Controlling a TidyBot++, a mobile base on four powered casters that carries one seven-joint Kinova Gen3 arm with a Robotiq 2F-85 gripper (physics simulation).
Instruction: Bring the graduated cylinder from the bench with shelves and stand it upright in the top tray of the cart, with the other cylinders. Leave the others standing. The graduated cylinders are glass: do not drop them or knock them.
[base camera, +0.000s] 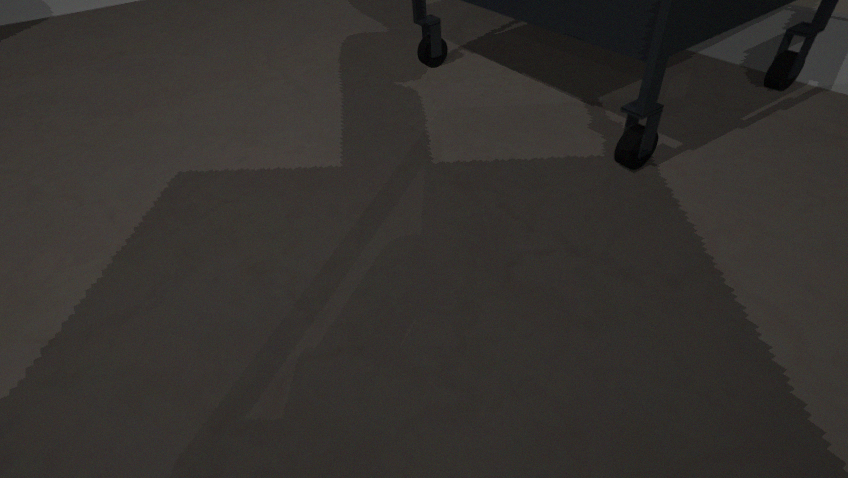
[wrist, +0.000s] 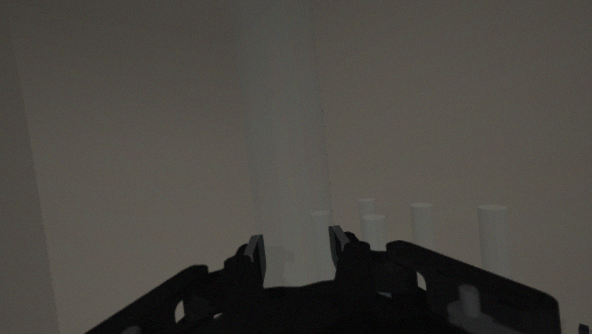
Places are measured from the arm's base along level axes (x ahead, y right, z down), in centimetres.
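Pixels of known places: gripper, fingertip midpoint: (wrist: 297, 245).
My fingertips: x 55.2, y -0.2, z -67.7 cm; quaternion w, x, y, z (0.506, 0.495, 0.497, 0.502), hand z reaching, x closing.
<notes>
Behind a point stands the place of what it marks.
My gripper (wrist: 297, 245) @[x 55.2, y -0.2, z -67.7 cm] is shut on the graduated cylinder (wrist: 285, 150) @[x 50.8, y -0.2, z -73.9 cm], a tall clear glass tube that rises upright between the fingers to the top of the wrist view, leaning slightly in the picture. Beyond it, low and to the right, stand several other glass cylinders; one (wrist: 421, 225) @[x 90.5, y 25.3, z -56.2 cm] is near the middle of them and a wider one (wrist: 492, 240) @[x 83.4, y 34.3, z -54.5 cm] is at the right. One of them shows through the held glass. Their lower ends are hidden behind the gripper. The cart (base camera: 656, 59) @[x 61.4, y 20.4, z 25.7 cm] shows at the top right of the base camera view; its top tray does not show there.
The cart's casters stand on the floor ahead and to the right: one near caster (base camera: 636, 145) @[x 62.2, y 20.9, z 35.9 cm], one farther left (base camera: 432, 50) @[x 96.3, y -3.4, z 36.4 cm] and one at the far right (base camera: 783, 70) @[x 79.7, y 44.3, z 36.2 cm]. Shadows lie across the floor (base camera: 504, 296) @[x 42.8, y 4.5, z 39.7 cm]. A plain wall (wrist: 150, 125) @[x 161.0, y -63.3, z -94.1 cm] fills the background of the wrist view.
</notes>
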